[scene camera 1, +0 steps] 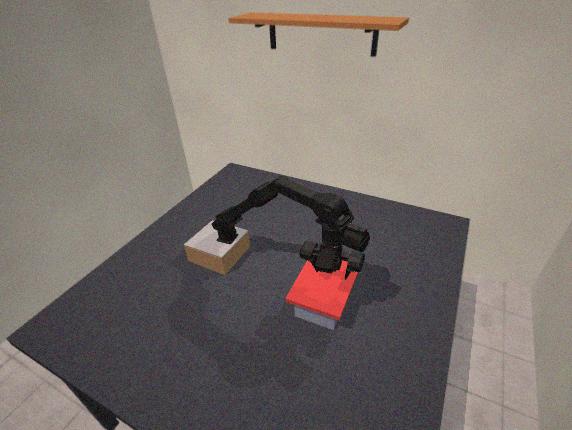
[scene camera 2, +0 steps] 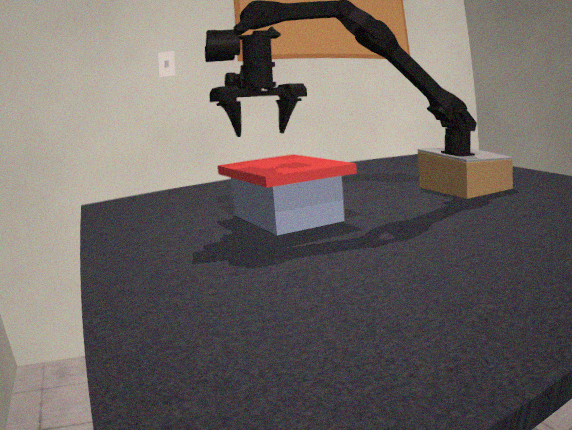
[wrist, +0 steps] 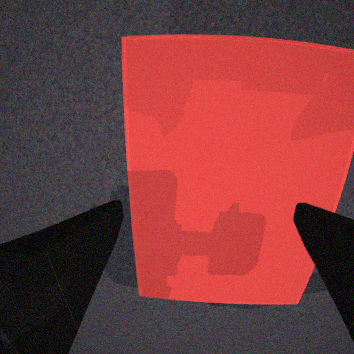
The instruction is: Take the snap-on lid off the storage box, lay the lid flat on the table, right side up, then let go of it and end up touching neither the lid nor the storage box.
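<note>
The flat red lid [scene camera 1: 320,290] [scene camera 2: 260,167] [wrist: 240,160] sits level on top of the blue-grey storage box [scene camera 1: 315,318] [scene camera 2: 310,202], which stands on the table. The box is hidden under the lid in the wrist view. My gripper [scene camera 2: 260,133] [wrist: 208,210] points down, open and empty, with its fingertips above the lid and a visible gap between them and it. In the wrist view the left fingertip lies just outside the lid's left edge, and the right fingertip overlaps the lid near its right edge. In scene camera 1 the gripper body hides part of the lid.
The dark table [scene camera 1: 240,320] [scene camera 2: 325,310] bears the box and the arm's wooden base block [scene camera 1: 207,261] [scene camera 2: 442,175], which stands to one side of the box. A wooden shelf [scene camera 1: 320,21] hangs on the wall far above the table.
</note>
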